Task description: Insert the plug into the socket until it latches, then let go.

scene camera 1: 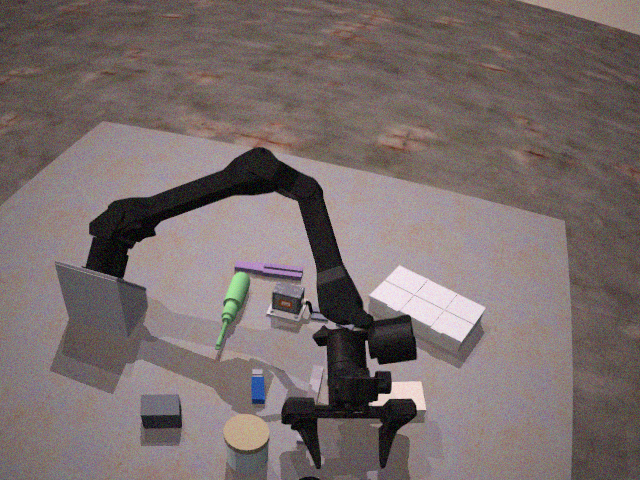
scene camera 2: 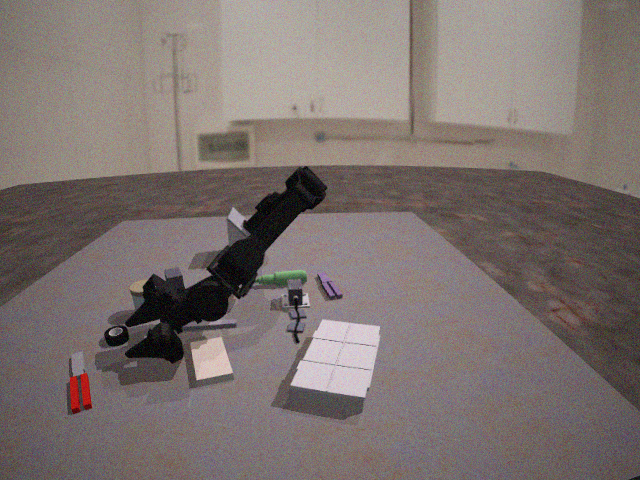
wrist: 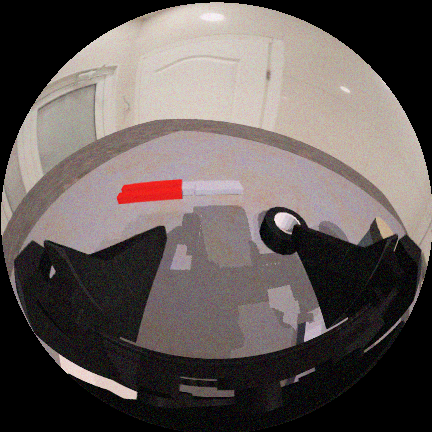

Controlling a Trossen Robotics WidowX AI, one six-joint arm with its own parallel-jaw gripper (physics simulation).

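Places are measured from the arm's base along level axes (x ahead, y left, z up), in metres.
Where they show: gripper, fingertip midpoint: (scene camera 1: 351, 468) (scene camera 2: 126, 339) (wrist: 231, 231); arm's base, origin of the base link: (scene camera 1: 102, 274) (scene camera 2: 251, 230).
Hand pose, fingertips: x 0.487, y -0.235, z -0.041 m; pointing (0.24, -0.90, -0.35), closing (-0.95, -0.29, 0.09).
Each offset is from my fingertips to the top centre of the thing. "*": to the spot under its first point.
A dark grey box with an orange mark @(dy +0.332, dx -0.165, dz +0.012 m) (scene camera 1: 287, 300) (scene camera 2: 294, 290) stands upright on a white base plate @(* dy +0.305, dx -0.177, dz -0.028 m) (scene camera 1: 279, 315). A black cable @(* dy +0.319, dx -0.034, dz -0.028 m) (scene camera 2: 296, 333) with small flat grey pieces (scene camera 1: 318, 316) (scene camera 2: 296, 326) runs from its side; these look like the socket and the plug's lead. Whether the plug is seated is too small to tell. The arm covers part of the lead in scene camera 1. My gripper (scene camera 1: 351, 465) (scene camera 2: 127, 339) (wrist: 231, 231) is open and empty, low over the table, well away from the box, near the tape roll. Neither plug nor socket shows in the wrist view.
Nearby are a black tape roll @(dy -0.042, dx -0.049, dz -0.013 m) (scene camera 2: 110, 337) (wrist: 270, 237), red-handled tool @(dy -0.072, dx +0.078, dz -0.022 m) (scene camera 2: 80, 392) (wrist: 152, 191), lidded jar @(dy +0.001, dx -0.150, dz +0.038 m) (scene camera 1: 246, 434), cream block @(dy +0.161, dx +0.036, dz -0.017 m) (scene camera 1: 410, 395) (scene camera 2: 210, 357) and blue stick @(dy +0.137, dx -0.170, dz -0.020 m) (scene camera 1: 257, 390). A white tiled block @(dy +0.380, dx +0.079, dz +0.003 m) (scene camera 1: 429, 304) (scene camera 2: 338, 356), green screwdriver @(dy +0.276, dx -0.259, dz +0.001 m) (scene camera 1: 236, 297) and purple piece @(dy +0.418, dx -0.227, dz -0.021 m) (scene camera 1: 268, 269) lie farther off.
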